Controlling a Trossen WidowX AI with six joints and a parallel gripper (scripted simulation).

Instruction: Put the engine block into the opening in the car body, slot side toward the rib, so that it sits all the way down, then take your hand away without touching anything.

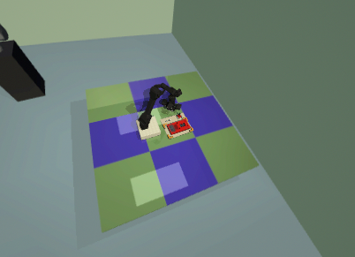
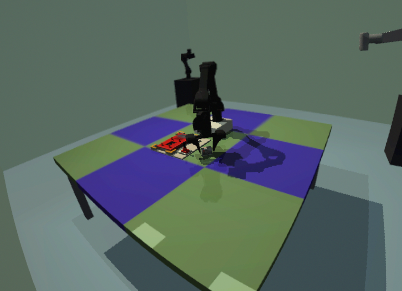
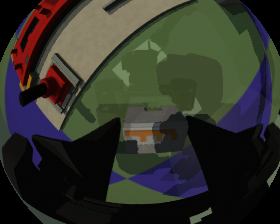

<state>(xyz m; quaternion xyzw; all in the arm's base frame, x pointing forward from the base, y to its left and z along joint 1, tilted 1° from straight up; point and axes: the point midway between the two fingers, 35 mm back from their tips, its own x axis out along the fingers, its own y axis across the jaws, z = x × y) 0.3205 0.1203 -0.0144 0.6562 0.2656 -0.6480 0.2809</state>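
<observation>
The engine block is right at my gripper tip.
</observation>
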